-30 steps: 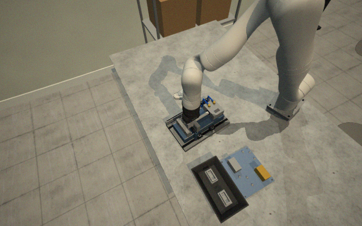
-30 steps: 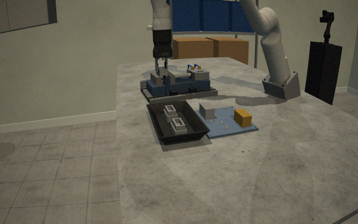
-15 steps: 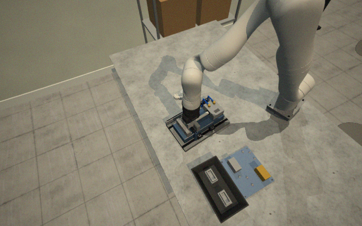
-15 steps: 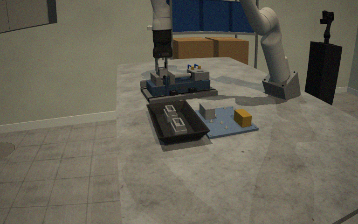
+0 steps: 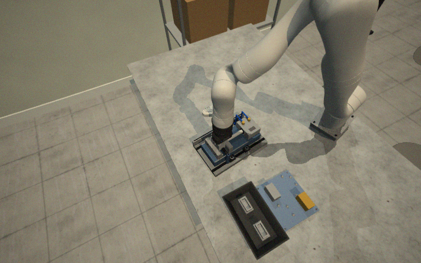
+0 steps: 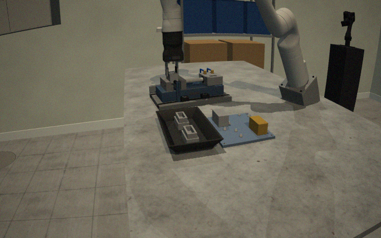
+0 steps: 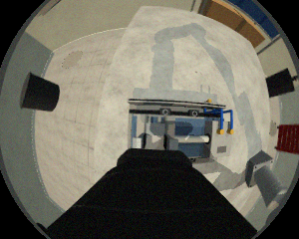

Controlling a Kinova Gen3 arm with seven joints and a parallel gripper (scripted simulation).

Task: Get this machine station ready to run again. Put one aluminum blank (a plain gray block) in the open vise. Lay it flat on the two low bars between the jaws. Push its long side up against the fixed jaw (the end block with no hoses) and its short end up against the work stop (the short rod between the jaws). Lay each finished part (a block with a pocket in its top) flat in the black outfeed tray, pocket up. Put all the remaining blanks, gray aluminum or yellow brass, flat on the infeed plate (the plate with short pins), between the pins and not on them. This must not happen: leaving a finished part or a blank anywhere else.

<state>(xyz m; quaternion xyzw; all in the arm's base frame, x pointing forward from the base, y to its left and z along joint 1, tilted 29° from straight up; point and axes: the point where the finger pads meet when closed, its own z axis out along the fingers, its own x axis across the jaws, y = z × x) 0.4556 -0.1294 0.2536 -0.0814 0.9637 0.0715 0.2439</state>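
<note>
Now: the fixed jaw 5 cm below my hand, 3 cm ahead of it and 1 cm to the left of it. The rest, counted from my hand: gray blank (26 cm to the left, 13 cm behind, 10 cm below); vise (9 cm below, 7 cm behind, 1 cm to the right); infeed plate (30 cm to the left, 18 cm behind, 12 cm below).
</note>
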